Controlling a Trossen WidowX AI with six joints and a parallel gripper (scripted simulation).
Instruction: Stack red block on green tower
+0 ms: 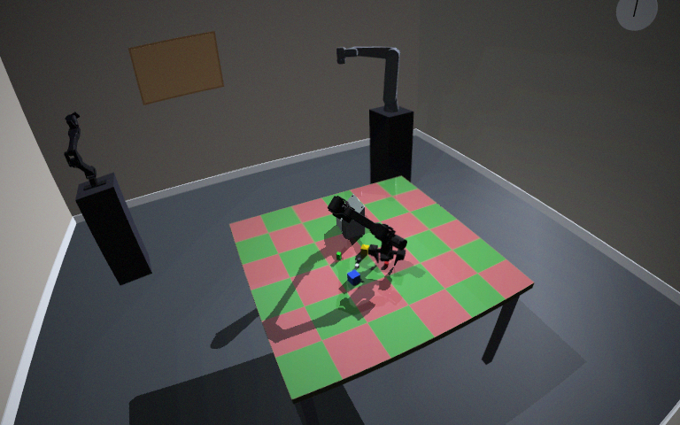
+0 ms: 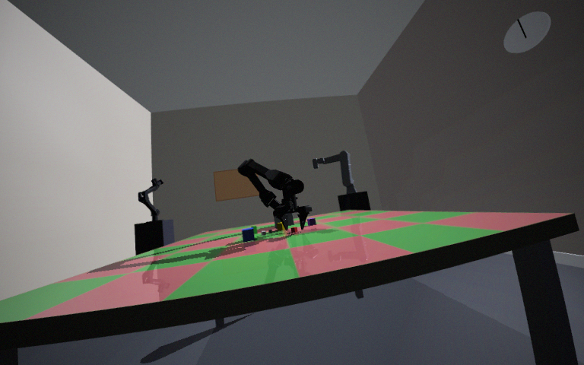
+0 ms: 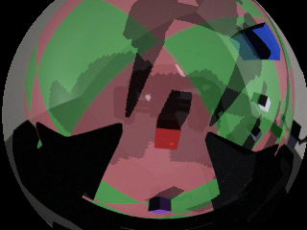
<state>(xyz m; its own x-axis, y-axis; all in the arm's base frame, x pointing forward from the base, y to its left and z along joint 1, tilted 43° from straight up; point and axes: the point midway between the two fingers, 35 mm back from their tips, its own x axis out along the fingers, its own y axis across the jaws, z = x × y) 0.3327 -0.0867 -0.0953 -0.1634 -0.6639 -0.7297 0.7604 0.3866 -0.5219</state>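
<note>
Now: gripper tip 8 cm past the tiny white cube and 13 cm to the left of it. Round my gripper tip: yellow block: 15 cm behind, 3 cm to the right, 1 cm above; then purple block: 13 cm behind, 13 cm to the left, 1 cm above; then red block: right at my gripper tip.
</note>
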